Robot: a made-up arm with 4 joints. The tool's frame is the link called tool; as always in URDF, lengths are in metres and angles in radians. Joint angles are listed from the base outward.
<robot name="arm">
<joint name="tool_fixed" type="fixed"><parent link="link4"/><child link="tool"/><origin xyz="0.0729 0.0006 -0.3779" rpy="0 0 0"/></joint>
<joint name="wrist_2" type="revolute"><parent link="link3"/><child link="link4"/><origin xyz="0.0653 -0.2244 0.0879" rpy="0 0 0"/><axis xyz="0 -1 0"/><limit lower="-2.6" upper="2.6"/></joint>
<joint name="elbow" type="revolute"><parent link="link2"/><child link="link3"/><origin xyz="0.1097 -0.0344 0.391" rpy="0 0 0"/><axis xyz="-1 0 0"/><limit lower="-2.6" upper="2.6"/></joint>
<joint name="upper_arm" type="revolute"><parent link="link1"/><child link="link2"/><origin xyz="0.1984 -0.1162 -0.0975" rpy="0 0 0"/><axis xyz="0 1 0"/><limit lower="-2.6" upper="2.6"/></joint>
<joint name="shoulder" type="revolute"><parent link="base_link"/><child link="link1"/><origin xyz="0 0 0.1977" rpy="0 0 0"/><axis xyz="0 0 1"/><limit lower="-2.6" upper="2.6"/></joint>
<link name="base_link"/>
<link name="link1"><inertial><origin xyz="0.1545 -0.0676 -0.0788"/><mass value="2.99"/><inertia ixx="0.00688" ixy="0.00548" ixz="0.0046" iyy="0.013" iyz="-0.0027" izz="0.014"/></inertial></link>
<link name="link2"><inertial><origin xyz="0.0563 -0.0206 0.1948"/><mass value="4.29"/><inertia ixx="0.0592" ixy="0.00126" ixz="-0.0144" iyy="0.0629" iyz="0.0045" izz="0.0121"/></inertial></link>
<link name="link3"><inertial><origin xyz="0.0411 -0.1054 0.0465"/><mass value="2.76"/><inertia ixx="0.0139" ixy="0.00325" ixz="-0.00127" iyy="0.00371" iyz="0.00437" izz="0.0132"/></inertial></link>
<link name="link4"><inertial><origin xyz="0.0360 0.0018 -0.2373"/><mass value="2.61"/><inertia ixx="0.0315" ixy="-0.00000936" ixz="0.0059" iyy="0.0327" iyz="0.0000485" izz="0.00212"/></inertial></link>
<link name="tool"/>
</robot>
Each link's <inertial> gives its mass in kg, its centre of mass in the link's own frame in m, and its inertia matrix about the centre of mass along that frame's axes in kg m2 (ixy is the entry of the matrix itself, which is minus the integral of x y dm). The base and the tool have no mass. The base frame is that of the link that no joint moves.
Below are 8 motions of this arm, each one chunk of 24 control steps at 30 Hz.
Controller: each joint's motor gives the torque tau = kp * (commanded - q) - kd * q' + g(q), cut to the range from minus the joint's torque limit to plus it. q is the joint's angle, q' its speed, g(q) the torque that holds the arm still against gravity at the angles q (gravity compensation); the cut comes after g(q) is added. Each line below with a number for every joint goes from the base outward.
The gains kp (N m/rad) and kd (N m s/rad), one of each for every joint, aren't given. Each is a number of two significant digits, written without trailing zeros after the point. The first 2 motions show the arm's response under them.
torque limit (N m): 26 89 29 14
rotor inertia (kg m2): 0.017 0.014 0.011 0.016
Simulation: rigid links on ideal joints. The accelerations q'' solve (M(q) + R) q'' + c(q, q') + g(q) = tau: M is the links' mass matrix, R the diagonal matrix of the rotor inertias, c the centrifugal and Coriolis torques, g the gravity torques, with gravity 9.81 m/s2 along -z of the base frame. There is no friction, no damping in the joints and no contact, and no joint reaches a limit. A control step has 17 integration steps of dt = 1/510 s. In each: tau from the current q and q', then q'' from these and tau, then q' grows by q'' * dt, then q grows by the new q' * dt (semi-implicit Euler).
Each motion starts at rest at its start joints. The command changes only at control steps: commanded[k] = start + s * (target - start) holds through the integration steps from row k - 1 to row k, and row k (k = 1, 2, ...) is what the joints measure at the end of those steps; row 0 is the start. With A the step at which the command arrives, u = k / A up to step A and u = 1 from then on. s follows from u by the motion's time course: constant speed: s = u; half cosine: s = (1 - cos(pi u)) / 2; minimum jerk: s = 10 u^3 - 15 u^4 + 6 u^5; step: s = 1 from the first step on.
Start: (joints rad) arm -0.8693 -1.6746 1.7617 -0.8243
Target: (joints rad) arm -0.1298 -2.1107 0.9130 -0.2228
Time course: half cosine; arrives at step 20
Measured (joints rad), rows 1 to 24:
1: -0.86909 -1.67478 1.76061 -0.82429
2: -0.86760 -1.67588 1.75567 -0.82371
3: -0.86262 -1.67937 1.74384 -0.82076
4: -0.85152 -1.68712 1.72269 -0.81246
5: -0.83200 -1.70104 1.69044 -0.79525
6: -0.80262 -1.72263 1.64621 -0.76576
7: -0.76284 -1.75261 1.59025 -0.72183
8: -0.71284 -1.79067 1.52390 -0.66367
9: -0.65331 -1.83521 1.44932 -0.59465
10: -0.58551 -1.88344 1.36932 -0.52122
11: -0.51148 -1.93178 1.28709 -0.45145
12: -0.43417 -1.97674 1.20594 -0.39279
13: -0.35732 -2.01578 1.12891 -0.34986
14: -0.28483 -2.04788 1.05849 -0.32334
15: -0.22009 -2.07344 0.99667 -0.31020
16: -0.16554 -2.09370 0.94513 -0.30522
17: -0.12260 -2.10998 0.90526 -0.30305
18: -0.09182 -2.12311 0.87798 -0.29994
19: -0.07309 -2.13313 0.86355 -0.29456
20: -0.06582 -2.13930 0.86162 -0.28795
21: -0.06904 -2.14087 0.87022 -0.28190
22: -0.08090 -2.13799 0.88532 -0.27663
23: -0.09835 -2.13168 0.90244 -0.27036
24: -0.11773 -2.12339 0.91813 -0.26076
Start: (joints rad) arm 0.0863 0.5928 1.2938 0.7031
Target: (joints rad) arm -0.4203 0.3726 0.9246 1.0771
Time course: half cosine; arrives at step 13
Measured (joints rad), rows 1 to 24:
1: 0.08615 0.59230 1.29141 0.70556
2: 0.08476 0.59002 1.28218 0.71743
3: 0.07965 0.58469 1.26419 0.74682
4: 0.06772 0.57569 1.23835 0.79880
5: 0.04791 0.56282 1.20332 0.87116
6: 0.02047 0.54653 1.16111 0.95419
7: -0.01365 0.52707 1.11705 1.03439
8: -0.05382 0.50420 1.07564 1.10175
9: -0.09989 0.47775 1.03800 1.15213
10: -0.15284 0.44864 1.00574 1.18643
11: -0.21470 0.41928 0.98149 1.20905
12: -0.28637 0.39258 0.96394 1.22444
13: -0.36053 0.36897 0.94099 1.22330
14: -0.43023 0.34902 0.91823 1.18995
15: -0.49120 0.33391 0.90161 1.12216
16: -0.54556 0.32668 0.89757 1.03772
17: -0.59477 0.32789 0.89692 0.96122
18: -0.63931 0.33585 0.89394 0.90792
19: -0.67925 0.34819 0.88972 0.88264
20: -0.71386 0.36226 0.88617 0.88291
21: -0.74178 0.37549 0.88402 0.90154
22: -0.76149 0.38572 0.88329 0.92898
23: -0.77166 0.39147 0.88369 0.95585
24: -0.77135 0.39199 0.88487 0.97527
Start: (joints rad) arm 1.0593 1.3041 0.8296 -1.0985
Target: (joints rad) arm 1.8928 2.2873 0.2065 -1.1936
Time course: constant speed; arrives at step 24
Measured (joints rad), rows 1 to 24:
1: 1.06304 1.30804 0.80847 -1.10709
2: 1.07189 1.32113 0.76876 -1.12214
3: 1.08480 1.34635 0.73138 -1.13314
4: 1.10250 1.38514 0.70279 -1.13600
5: 1.12662 1.43706 0.67899 -1.13200
6: 1.15831 1.49967 0.65636 -1.12294
7: 1.19785 1.56891 0.63451 -1.11003
8: 1.24453 1.63977 0.61430 -1.09519
9: 1.29694 1.70712 0.59541 -1.08176
10: 1.35300 1.76655 0.57657 -1.07384
11: 1.41010 1.81513 0.55658 -1.07531
12: 1.46563 1.85192 0.53483 -1.08880
13: 1.51747 1.87812 0.51129 -1.11478
14: 1.56451 1.89677 0.48642 -1.15092
15: 1.60672 1.91215 0.46096 -1.19218
16: 1.64491 1.92891 0.43560 -1.23189
17: 1.68035 1.95130 0.41053 -1.26364
18: 1.71431 1.98245 0.38551 -1.28305
19: 1.74771 2.02378 0.36019 -1.28876
20: 1.78093 2.07484 0.33449 -1.28242
21: 1.81381 2.13333 0.30848 -1.26786
22: 1.84566 2.19556 0.28207 -1.24978
23: 1.87552 2.25713 0.25482 -1.23240
24: 1.90252 2.31394 0.22617 -1.21839

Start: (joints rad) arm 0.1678 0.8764 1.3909 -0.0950
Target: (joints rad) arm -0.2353 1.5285 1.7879 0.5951
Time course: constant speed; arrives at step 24
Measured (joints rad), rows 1 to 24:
1: 0.16503 0.87930 1.40189 -0.09535
2: 0.15788 0.88845 1.42763 -0.09573
3: 0.14788 0.90469 1.45723 -0.09411
4: 0.13652 0.92770 1.48093 -0.08683
5: 0.12387 0.95674 1.49730 -0.06964
6: 0.10916 0.99071 1.51018 -0.03935
7: 0.09195 1.02830 1.52312 0.00480
8: 0.07248 1.06810 1.53688 0.06080
9: 0.05142 1.10885 1.55060 0.12445
10: 0.02947 1.14958 1.56370 0.19023
11: 0.00718 1.18947 1.57661 0.25247
12: -0.01498 1.22772 1.59008 0.30656
13: -0.03663 1.26346 1.60447 0.35000
14: -0.05750 1.29584 1.61955 0.38253
15: -0.07751 1.32425 1.63504 0.40571
16: -0.09671 1.34847 1.65081 0.42203
17: -0.11524 1.36882 1.66690 0.43404
18: -0.13318 1.38609 1.68331 0.44393
19: -0.15058 1.40148 1.69998 0.45326
20: -0.16744 1.41641 1.71678 0.46316
21: -0.18381 1.43224 1.73359 0.47453
22: -0.19974 1.45017 1.75032 0.48827
23: -0.21534 1.47100 1.76691 0.50541
24: -0.23079 1.49516 1.78335 0.52695

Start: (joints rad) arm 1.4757 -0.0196 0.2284 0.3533
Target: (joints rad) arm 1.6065 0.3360 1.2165 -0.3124
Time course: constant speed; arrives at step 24
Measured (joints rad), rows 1 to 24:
1: 1.47595 -0.01546 0.24425 0.34433
2: 1.47673 -0.00391 0.28644 0.31974
3: 1.47828 0.01293 0.34350 0.28403
4: 1.48126 0.03107 0.39893 0.24478
5: 1.48618 0.04802 0.44397 0.20717
6: 1.49277 0.06370 0.47969 0.17304
7: 1.50011 0.07932 0.51231 0.14228
8: 1.50734 0.09588 0.54754 0.11432
9: 1.51408 0.11332 0.58754 0.08882
10: 1.52050 0.13078 0.63112 0.06556
11: 1.52702 0.14730 0.67572 0.04411
12: 1.53388 0.16245 0.71936 0.02360
13: 1.54105 0.17646 0.76152 0.00282
14: 1.54821 0.18997 0.80275 -0.01948
15: 1.55500 0.20362 0.84385 -0.04417
16: 1.56121 0.21774 0.88516 -0.07154
17: 1.56677 0.23236 0.92652 -0.10127
18: 1.57176 0.24729 0.96762 -0.13256
19: 1.57630 0.26226 1.00832 -0.16443
20: 1.58051 0.27703 1.04877 -0.19593
21: 1.58453 0.29148 1.08925 -0.22644
22: 1.58852 0.30558 1.12997 -0.25570
23: 1.59264 0.31942 1.17096 -0.28386
24: 1.59705 0.33318 1.21213 -0.31133

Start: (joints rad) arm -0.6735 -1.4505 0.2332 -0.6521
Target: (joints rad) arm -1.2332 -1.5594 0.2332 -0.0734
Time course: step
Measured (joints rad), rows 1 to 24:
1: -0.70030 -1.46542 0.20629 -0.60274
2: -0.76227 -1.50442 0.16222 -0.46874
3: -0.84080 -1.55407 0.13173 -0.27883
4: -0.92795 -1.59205 0.13022 -0.08697
5: -1.02928 -1.60323 0.16256 0.06166
6: -1.14257 -1.59045 0.22720 0.14557
7: -1.24329 -1.57083 0.31127 0.17436
8: -1.33074 -1.55879 0.35861 0.17035
9: -1.41195 -1.55756 0.34477 0.14644
10: -1.47390 -1.56414 0.30940 0.10501
11: -1.50396 -1.57453 0.28928 0.04933
12: -1.49994 -1.58593 0.29085 -0.01249
13: -1.46628 -1.59672 0.30272 -0.07124
14: -1.40791 -1.60568 0.31303 -0.11986
15: -1.33496 -1.61111 0.30733 -0.15508
16: -1.27002 -1.60931 0.26728 -0.17787
17: -1.21882 -1.59748 0.21304 -0.18756
18: -1.18174 -1.57579 0.17083 -0.18222
19: -1.16041 -1.54815 0.15217 -0.16140
20: -1.15518 -1.52112 0.15555 -0.12718
21: -1.16325 -1.50156 0.17327 -0.08402
22: -1.17973 -1.49418 0.19651 -0.03803
23: -1.19970 -1.50019 0.21847 0.00378
24: -1.21945 -1.51724 0.23585 0.03450

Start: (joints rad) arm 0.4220 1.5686 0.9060 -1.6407
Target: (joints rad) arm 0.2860 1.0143 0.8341 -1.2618
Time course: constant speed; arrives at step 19
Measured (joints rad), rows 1 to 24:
1: 0.42186 1.56649 0.90602 -1.63938
2: 0.42137 1.55877 0.90562 -1.63487
3: 0.42029 1.54292 0.90445 -1.62604
4: 0.41838 1.51766 0.90243 -1.61251
5: 0.41543 1.48305 0.89960 -1.59460
6: 0.41126 1.44039 0.89605 -1.57326
7: 0.40571 1.39203 0.89195 -1.54981
8: 0.39863 1.34102 0.88746 -1.52570
9: 0.38990 1.29064 0.88266 -1.50214
10: 0.37947 1.24389 0.87761 -1.47978
11: 0.36745 1.20311 0.87228 -1.45858
12: 0.35414 1.16956 0.86667 -1.43783
13: 0.34002 1.14333 0.86078 -1.41637
14: 0.32572 1.12340 0.85467 -1.39295
15: 0.31191 1.10783 0.84847 -1.36661
16: 0.29919 1.09420 0.84230 -1.33695
17: 0.28797 1.07995 0.83633 -1.30434
18: 0.27848 1.06284 0.83068 -1.26992
19: 0.27073 1.04130 0.82552 -1.23556
20: 0.26431 1.01731 0.82078 -1.20728
21: 0.25861 0.99542 0.81737 -1.19191
22: 0.25341 0.97922 0.81606 -1.19212
23: 0.24901 0.97057 0.81680 -1.20632
24: 0.24605 0.96959 0.81912 -1.22944

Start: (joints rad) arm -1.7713 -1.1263 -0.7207 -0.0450
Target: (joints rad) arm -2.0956 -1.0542 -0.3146 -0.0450
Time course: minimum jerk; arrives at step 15
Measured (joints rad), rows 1 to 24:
1: -1.77148 -1.12617 -0.72055 -0.04501
2: -1.77286 -1.12518 -0.71916 -0.04512
3: -1.77736 -1.12198 -0.71358 -0.04547
4: -1.78719 -1.11536 -0.69952 -0.04615
5: -1.80418 -1.10491 -0.67309 -0.04686
6: -1.82927 -1.09144 -0.63265 -0.04688
7: -1.86230 -1.07681 -0.57966 -0.04527
8: -1.90195 -1.06349 -0.51846 -0.04133
9: -1.94592 -1.05391 -0.45494 -0.03508
10: -1.99118 -1.04980 -0.39513 -0.02746
11: -2.03440 -1.05172 -0.34396 -0.02025
12: -2.07240 -1.05890 -0.30477 -0.01561
13: -2.10254 -1.06947 -0.27926 -0.01549
14: -2.12312 -1.08076 -0.26755 -0.02106
15: -2.13369 -1.08976 -0.26807 -0.03230
16: -2.13527 -1.09352 -0.27738 -0.04785
17: -2.12998 -1.09019 -0.29089 -0.06495
18: -2.12033 -1.07998 -0.30446 -0.07990
19: -2.10877 -1.06527 -0.31552 -0.08895
20: -2.09733 -1.04976 -0.32318 -0.08949
21: -2.08753 -1.03713 -0.32781 -0.08091
22: -2.08040 -1.02982 -0.33017 -0.06486
23: -2.07651 -1.02851 -0.33075 -0.04480
24: -2.07598 -1.03223 -0.32950 -0.02501

